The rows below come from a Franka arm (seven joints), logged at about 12 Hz.
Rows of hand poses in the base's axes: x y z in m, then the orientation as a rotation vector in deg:
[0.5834 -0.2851 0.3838 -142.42 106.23 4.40]
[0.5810 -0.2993 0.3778 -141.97 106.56 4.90]
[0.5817 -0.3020 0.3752 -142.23 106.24 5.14]
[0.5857 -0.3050 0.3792 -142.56 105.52 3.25]
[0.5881 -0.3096 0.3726 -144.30 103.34 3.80]
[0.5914 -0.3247 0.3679 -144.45 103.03 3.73]
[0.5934 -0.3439 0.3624 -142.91 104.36 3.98]
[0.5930 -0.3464 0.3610 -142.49 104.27 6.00]
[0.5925 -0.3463 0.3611 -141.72 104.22 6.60]
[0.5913 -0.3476 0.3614 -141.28 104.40 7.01]
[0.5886 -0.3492 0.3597 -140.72 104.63 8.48]
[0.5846 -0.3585 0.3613 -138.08 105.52 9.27]
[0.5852 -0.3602 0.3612 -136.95 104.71 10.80]
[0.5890 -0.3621 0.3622 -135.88 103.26 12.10]
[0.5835 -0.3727 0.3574 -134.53 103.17 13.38]
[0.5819 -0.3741 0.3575 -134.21 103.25 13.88]
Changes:
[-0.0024 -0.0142 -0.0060 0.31 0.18 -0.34]
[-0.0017 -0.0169 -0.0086 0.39 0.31 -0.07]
[0.0023 -0.0199 -0.0046 -0.17 -0.80 0.40]
[0.0047 -0.0245 -0.0112 -0.05 -0.50 2.21]
[0.0080 -0.0396 -0.0159 -0.03 -0.57 2.42]
[0.0100 -0.0588 -0.0214 0.44 -0.68 1.14]
[0.0096 -0.0613 -0.0228 1.49 0.18 1.04]
[0.0091 -0.0612 -0.0227 2.23 0.14 0.76]
[0.0079 -0.0625 -0.0224 2.58 0.22 0.50]
[0.0052 -0.0641 -0.0241 3.35 0.86 0.17]
[0.0012 -0.0734 -0.0225 4.91 0.45 -1.36]
[0.0018 -0.0751 -0.0226 6.58 0.52 -1.40]
[0.0056 -0.0770 -0.0216 8.46 0.28 -1.08]
[0.0001 -0.0876 -0.0264 9.83 0.40 -1.59]
[-0.0015 -0.0890 -0.0263 10.17 0.59 -1.76]

